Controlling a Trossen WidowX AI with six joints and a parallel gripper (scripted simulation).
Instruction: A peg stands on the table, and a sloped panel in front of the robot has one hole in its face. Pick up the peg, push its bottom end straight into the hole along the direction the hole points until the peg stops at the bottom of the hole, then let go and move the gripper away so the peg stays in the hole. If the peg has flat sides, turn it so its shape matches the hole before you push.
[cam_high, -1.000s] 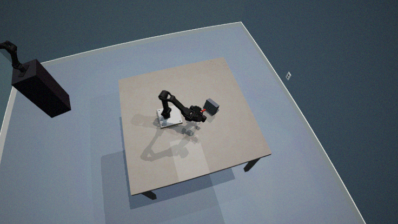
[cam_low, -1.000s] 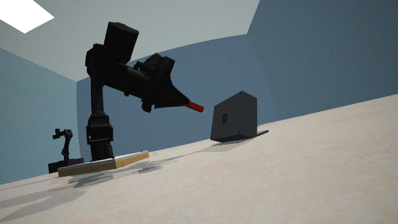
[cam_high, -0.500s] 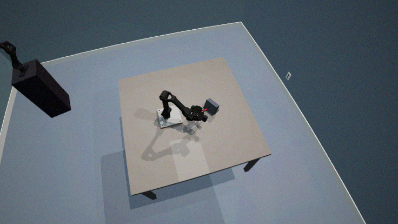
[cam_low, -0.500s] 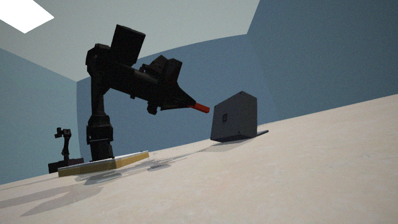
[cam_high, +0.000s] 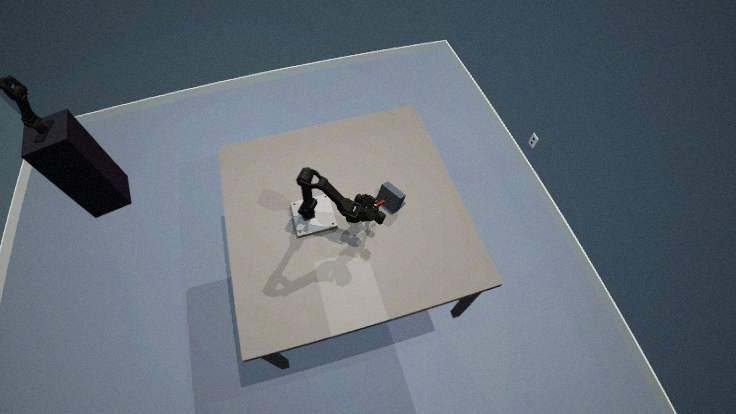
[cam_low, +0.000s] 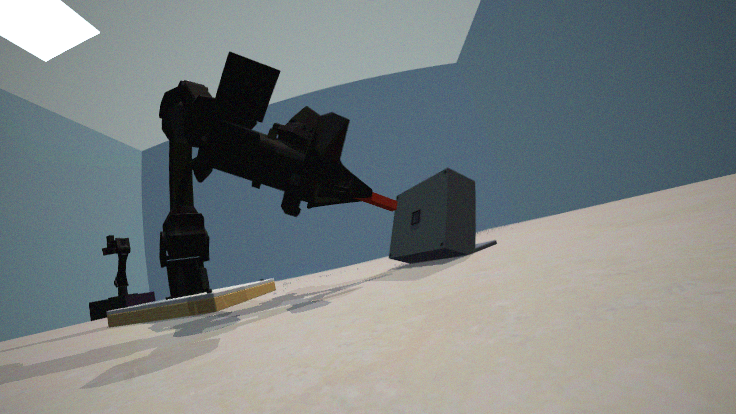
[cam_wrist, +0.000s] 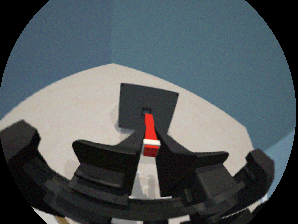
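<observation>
My gripper tip is 90 mm short of the sloped panel, 50 mm above it and 30 mm to the right of it. Also, from my gripper tip: red peg 10 mm to the right, 10 mm behind.
</observation>
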